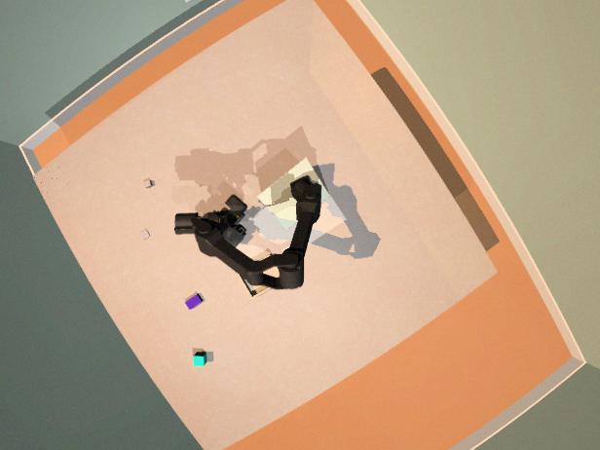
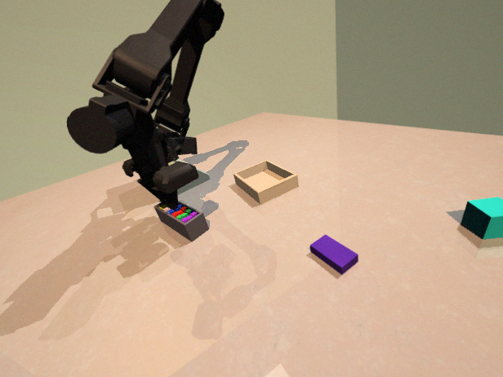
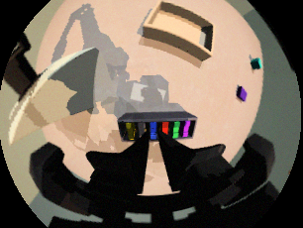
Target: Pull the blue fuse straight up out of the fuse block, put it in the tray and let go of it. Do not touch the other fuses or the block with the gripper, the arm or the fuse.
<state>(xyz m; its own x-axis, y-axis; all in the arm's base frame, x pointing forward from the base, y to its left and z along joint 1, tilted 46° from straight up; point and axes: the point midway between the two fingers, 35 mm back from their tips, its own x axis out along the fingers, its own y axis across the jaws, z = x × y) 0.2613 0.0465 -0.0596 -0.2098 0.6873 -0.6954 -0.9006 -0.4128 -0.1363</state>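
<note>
My gripper tip is now 20 mm above the blue fuse. From my gripper tip the other things lie so: tan tray: 20 mm behind, 210 mm to the left, 40 mm below; then teal cube: 320 mm ahead, 380 mm to the left, 20 mm below; then purple flat block: 240 mm ahead, 190 mm to the left, 40 mm below.
</note>
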